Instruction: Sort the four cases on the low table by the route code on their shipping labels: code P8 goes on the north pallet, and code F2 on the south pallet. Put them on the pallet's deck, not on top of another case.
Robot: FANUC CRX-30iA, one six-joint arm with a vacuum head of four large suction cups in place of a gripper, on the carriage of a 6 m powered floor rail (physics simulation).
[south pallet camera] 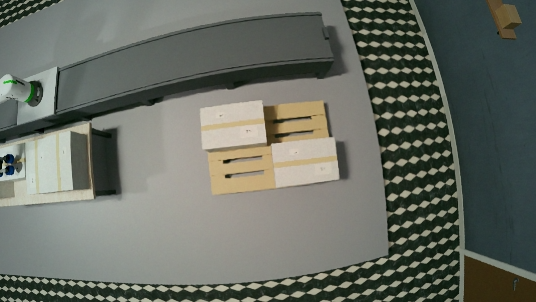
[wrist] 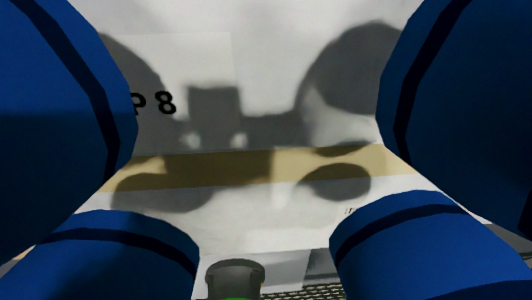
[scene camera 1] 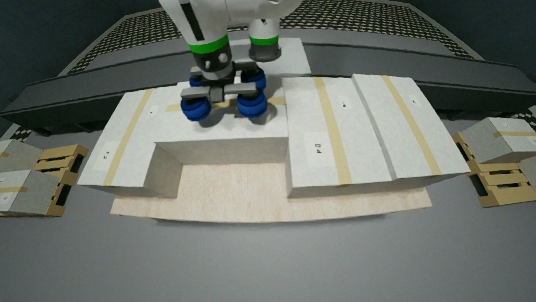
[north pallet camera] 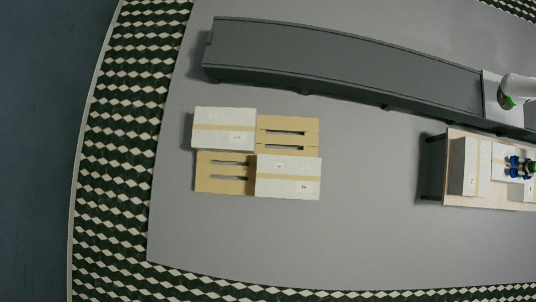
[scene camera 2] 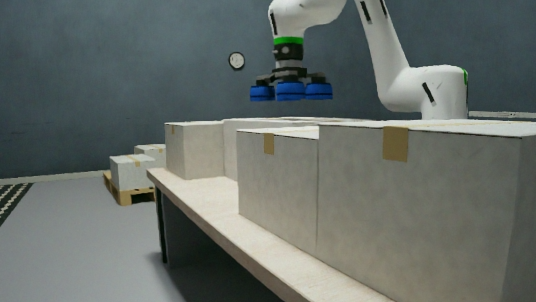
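Where they show: hand, its tool point: (south pallet camera: 6,165) (wrist: 263,188) (scene camera 1: 226,97) (north pallet camera: 518,167) (scene camera 2: 289,99); arm's base, origin of its link: (south pallet camera: 35,95) (wrist: 235,272) (scene camera 1: 265,53) (north pallet camera: 504,99).
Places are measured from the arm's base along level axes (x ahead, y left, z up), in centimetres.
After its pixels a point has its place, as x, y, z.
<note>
My vacuum gripper (scene camera 1: 225,95) {85.9, -14.3, 29.9} (scene camera 2: 291,92) (north pallet camera: 524,167) {85.9, -14.3, 29.9} is open, hanging with its four blue cups a little above the middle case (scene camera 1: 230,131) {97.0, -13.4, 22.2} (north pallet camera: 500,174) {94.4, -34.2, 22.2} (wrist: 260,225) {70.5, -13.8, 22.2}, whose label reads P8 in the wrist view. The left case (scene camera 1: 132,145) {100.5, -60.5, 20.5} (scene camera 2: 202,150) {110.6, -47.6, 8.8} seems labelled F2. Right of the middle, a case (scene camera 1: 320,115) {88.9, 24.3, 20.6} (scene camera 2: 277,175) {119.2, 32.1, 11.0} (south pallet camera: 42,165) {90.9, 38.4, 20.6} is labelled P8. The code of the far-right case (scene camera 1: 400,125) {96.4, 59.0, 23.4} (scene camera 2: 425,210) {119.2, 72.3, 12.2} is not readable. The north pallet (north pallet camera: 204,175) {128.8, -331.9, -44.8} and south pallet (south pallet camera: 220,185) {128.5, 222.6, -42.6} each bear two cases on diagonal corners.
The low table (scene camera 1: 230,200) {119.6, -18.2, -4.0} (scene camera 2: 200,210) {128.1, 0.7, -4.0} carries the four cases close together. The dark floor rail (scene camera 1: 400,65) (north pallet camera: 325,55) (south pallet camera: 200,55) runs behind it. Bare deck boards show on each pallet's other two diagonal corners.
</note>
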